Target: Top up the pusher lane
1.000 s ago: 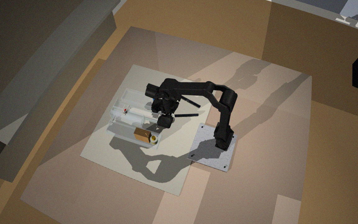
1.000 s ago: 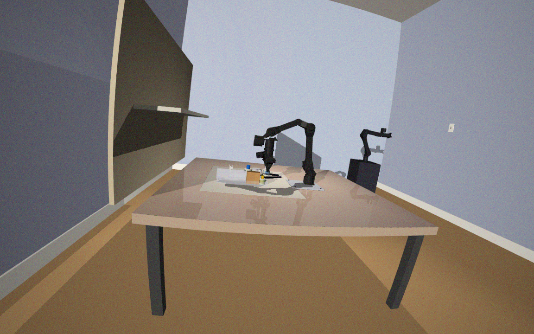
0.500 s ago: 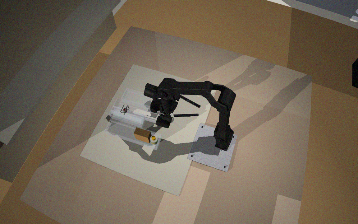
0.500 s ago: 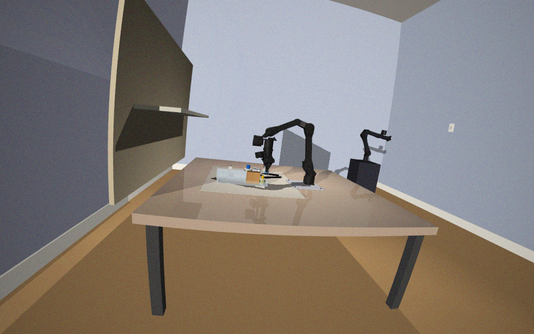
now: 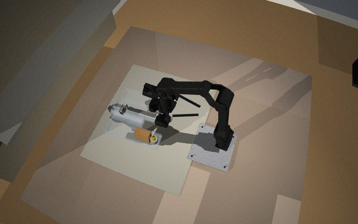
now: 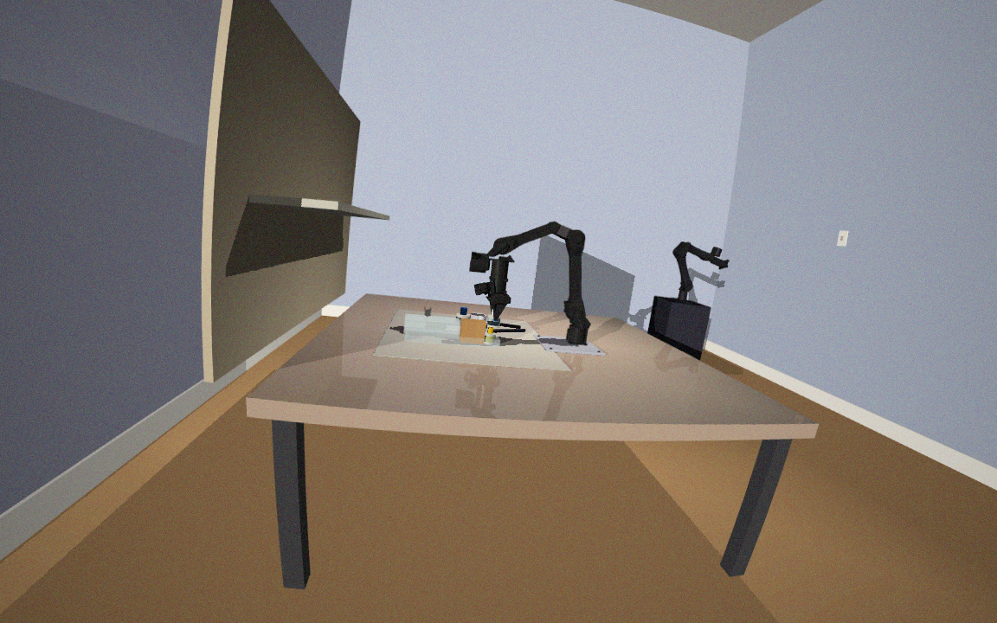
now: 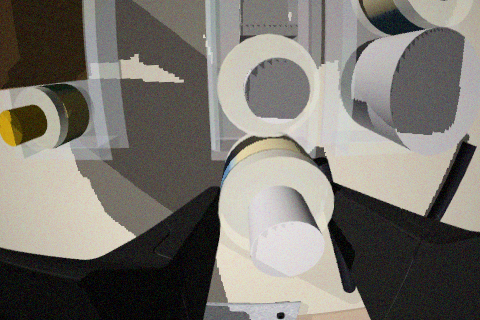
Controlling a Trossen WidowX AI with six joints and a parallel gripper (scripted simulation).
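Right now the brown box is 140 mm to the left of my gripper tip, 70 mm ahead of it and 20 mm below it.
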